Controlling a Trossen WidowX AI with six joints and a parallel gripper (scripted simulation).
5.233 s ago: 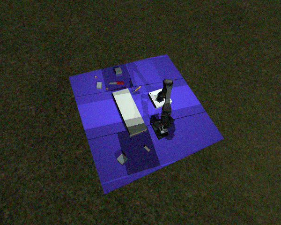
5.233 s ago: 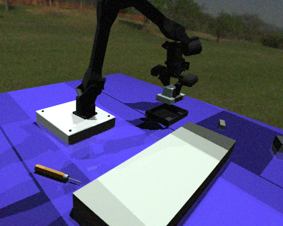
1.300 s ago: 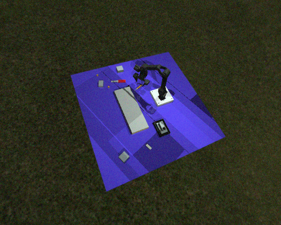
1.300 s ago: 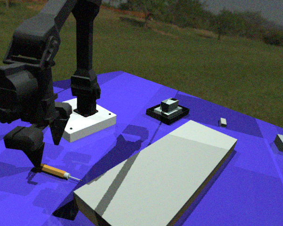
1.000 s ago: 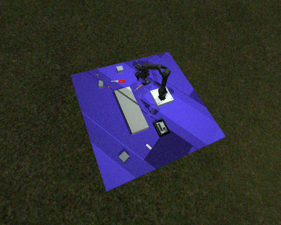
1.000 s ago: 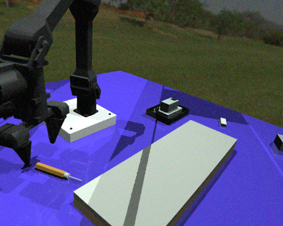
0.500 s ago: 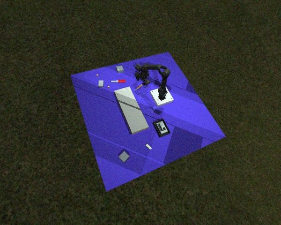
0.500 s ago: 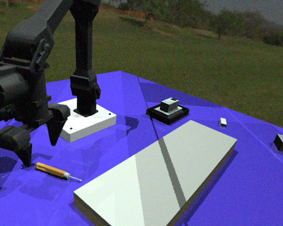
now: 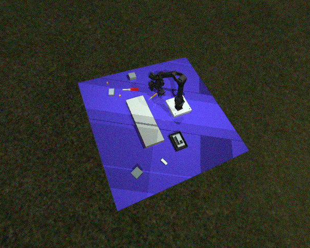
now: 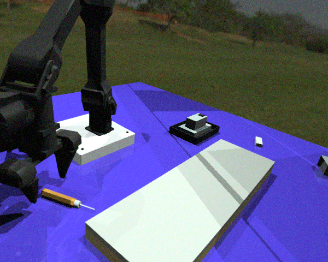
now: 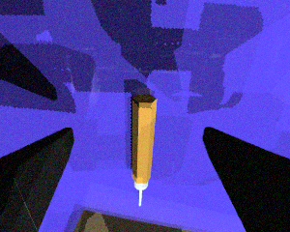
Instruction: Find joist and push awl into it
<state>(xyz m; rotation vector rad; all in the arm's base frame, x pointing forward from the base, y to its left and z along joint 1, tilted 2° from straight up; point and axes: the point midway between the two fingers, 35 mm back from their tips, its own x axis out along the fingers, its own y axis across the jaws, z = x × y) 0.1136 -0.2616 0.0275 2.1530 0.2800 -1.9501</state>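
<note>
Right now my gripper tip is 50 mm short of the awl, 20 mm to the right of it and 20 mm above it. The rest, counted from my gripper tip: small white block (290 mm ahead, 660 mm to the left, 20 mm below); tray (80 mm ahead, 560 mm to the left, 10 mm below); stud finder (80 mm ahead, 570 mm to the left, 30 mm above).
</note>
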